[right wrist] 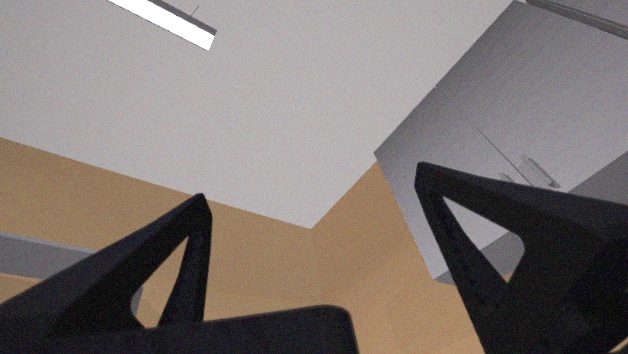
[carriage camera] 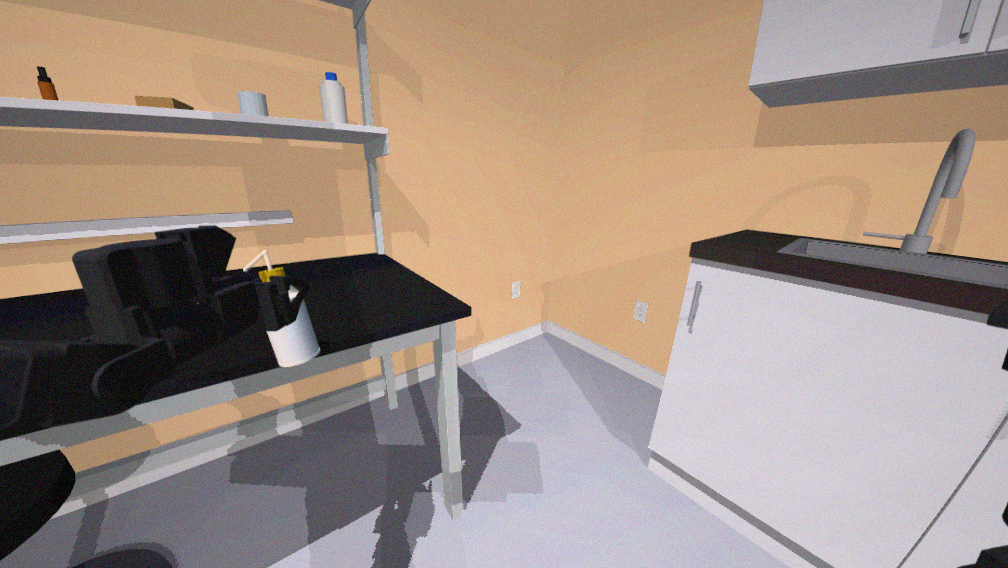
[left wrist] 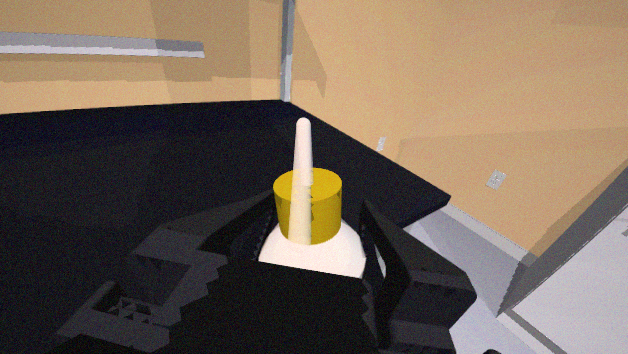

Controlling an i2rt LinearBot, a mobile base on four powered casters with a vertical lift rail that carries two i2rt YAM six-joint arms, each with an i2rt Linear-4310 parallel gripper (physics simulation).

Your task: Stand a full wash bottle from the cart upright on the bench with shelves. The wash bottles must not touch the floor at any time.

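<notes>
A white wash bottle (carriage camera: 294, 342) (left wrist: 312, 257) with a yellow cap and bent white nozzle is between the fingers of my left gripper (carriage camera: 286, 301) (left wrist: 319, 201), which is shut on it below the cap. The bottle looks about upright, its base overlapping the front edge of the black-topped bench with shelves (carriage camera: 395, 289) (left wrist: 200, 150) in the carriage view. Whether the base touches the bench top cannot be told. My right gripper (right wrist: 313, 189) is open and empty, pointing up at the ceiling and wall corner. The cart does not show.
The bench's shelf (carriage camera: 296, 128) carries an amber bottle (carriage camera: 47, 86), a brown box (carriage camera: 162, 103), a pale cylinder (carriage camera: 252, 103) and a blue-capped white bottle (carriage camera: 333, 102). A sink counter (carriage camera: 747, 243) stands at right under a wall cabinet (carriage camera: 867, 42). A black round seat (carriage camera: 28, 493) is at lower left.
</notes>
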